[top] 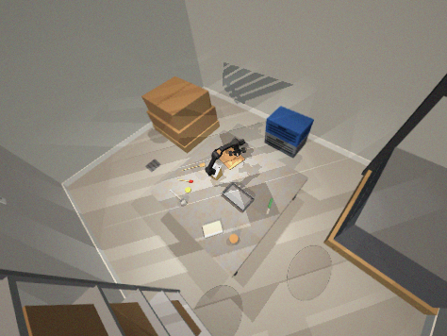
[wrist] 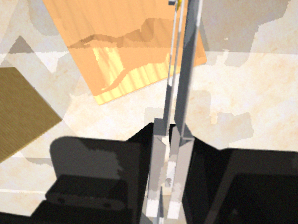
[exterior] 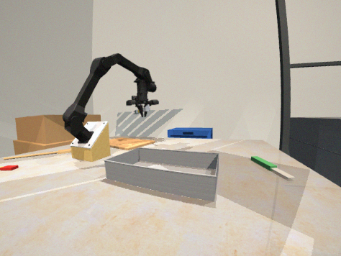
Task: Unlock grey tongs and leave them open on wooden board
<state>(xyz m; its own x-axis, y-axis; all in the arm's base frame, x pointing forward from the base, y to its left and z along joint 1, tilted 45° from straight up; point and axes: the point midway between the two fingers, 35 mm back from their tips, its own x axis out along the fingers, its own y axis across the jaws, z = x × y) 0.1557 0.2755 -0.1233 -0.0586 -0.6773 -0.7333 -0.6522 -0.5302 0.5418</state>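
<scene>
Now: gripper tip 19 cm past the wooden board, 5 cm to the right of it and 17 cm above it. Round my gripper tip: green-handled tool: 58 cm ahead, 25 cm to the right, 17 cm below; red brush: 37 cm behind, 53 cm to the right, 17 cm below; grey roasting tin: 25 cm ahead, 35 cm to the right, 15 cm below.
</scene>
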